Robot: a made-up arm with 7 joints.
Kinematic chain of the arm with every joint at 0, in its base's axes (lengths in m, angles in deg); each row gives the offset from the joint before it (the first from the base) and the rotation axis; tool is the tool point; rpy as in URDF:
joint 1: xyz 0 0 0.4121 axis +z
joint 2: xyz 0 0 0 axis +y
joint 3: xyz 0 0 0.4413 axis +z
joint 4: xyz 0.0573 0 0 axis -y
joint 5: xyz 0.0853 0 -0.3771 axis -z
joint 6: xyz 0 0 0 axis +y
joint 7: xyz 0.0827 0 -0.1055 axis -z
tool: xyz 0 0 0 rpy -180 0 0
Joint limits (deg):
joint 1: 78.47..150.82
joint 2: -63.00..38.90
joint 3: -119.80..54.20
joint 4: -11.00..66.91
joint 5: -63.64..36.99
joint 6: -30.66..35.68
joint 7: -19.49..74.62
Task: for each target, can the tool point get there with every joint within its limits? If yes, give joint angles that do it. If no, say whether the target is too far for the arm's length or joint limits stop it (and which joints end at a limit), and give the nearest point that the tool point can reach.
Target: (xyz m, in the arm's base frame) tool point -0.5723 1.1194 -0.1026
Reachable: no: too far | nearest point -0.3096 0.6055 0.3446 | short by 0.730 m
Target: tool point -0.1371 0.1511 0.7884
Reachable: yes | joints 105.47 -51.89 17.78 25.87 23.78 -5.54 8.39
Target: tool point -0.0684 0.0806 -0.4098
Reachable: no: joint limits stop it (at a limit: joint 2) | nearest point -0.1449 0.1707 0.2081 | short by 0.629 m
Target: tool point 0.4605 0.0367 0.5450
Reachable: yes | joints 100.67 9.54 -95.94 36.18 22.33 11.69 -8.02
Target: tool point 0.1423 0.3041 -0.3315
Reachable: no: joint limits stop it (at a limit: joint 1, joint 2) | nearest point 0.1059 0.3090 0.2003 | short by 0.533 m
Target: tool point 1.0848 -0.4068 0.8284
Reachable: no: too far | nearest point 0.6242 -0.2341 0.6516 | short by 0.523 m
